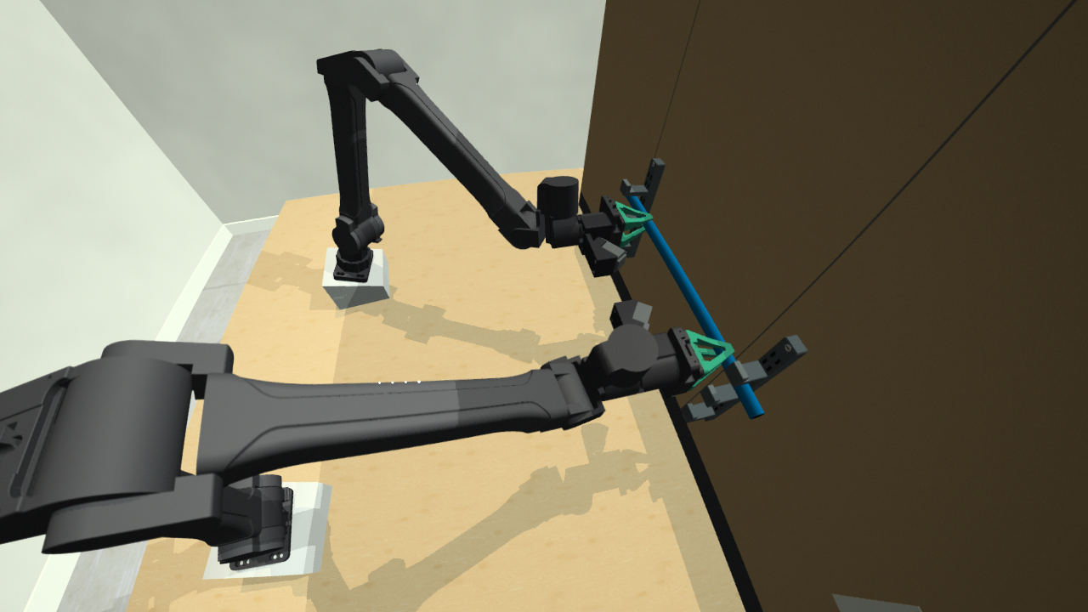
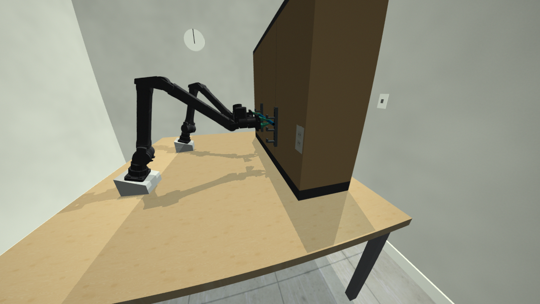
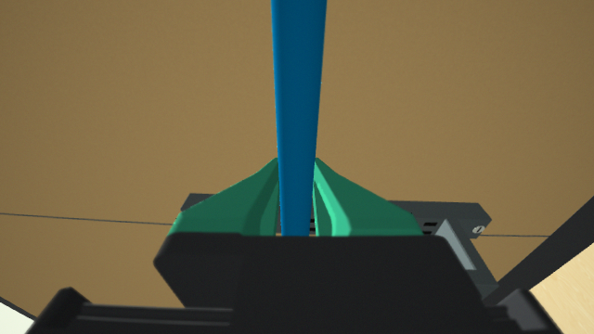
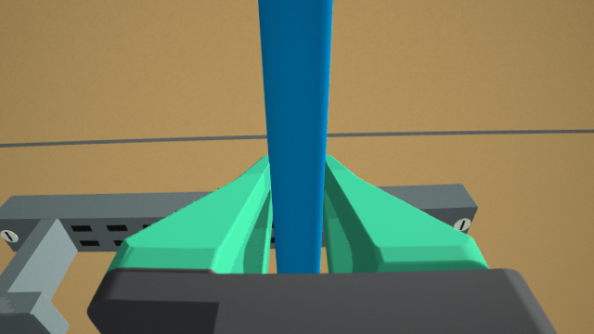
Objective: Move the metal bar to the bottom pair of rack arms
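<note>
My right gripper is now 2 cm past the blue metal bar and 15 cm to the right of it. From my right hand the other things lie so: black plinth 1 cm ahead, 20 cm to the left, 29 cm below; tall brown cabinet 16 cm ahead, 22 cm to the left, 13 cm above.
My left hand is 150 mm to the left of the blue metal bar and 20 mm short of it. From my left hand the other things lie so: black plinth 290 mm below, 100 mm to the right, 50 mm ahead; tall brown cabinet 200 mm ahead, 130 mm above, 70 mm to the right.
</note>
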